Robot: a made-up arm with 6 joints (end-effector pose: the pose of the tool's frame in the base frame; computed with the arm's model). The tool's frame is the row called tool. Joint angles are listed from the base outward.
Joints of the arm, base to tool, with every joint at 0 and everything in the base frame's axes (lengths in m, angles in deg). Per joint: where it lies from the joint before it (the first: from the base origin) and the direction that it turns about. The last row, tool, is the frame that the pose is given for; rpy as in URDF.
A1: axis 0 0 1 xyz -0.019 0.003 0.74
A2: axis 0 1 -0.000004 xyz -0.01 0.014 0.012
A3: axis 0 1 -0.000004 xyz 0.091 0.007 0.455
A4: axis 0 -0.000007 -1 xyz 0.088 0.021 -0.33
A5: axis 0 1 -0.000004 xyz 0.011 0.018 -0.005
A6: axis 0 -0.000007 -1 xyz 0.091 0.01 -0.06
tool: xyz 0.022 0.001 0.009 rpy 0 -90 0
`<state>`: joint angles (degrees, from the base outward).
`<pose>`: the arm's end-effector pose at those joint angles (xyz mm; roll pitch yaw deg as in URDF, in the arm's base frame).
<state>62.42 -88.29 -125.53 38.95 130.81 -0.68</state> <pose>-457.2 -558.3 1162.9 -158.32 -12.44 -88.42</pose>
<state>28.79 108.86 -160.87 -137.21 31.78 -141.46</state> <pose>605.0 395.5 282.8 108.19 -12.63 -172.72</pose>
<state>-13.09 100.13 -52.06 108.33 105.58 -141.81</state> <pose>221.4 33.3 212.8 96.82 -2.63 -126.83</pose>
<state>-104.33 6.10 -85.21 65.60 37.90 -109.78</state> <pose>-141.0 -559.9 1262.1 -147.37 -23.47 113.25</pose>
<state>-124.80 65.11 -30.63 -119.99 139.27 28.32</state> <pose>-259.1 -238.7 486.2 4.78 26.11 16.20</pose>
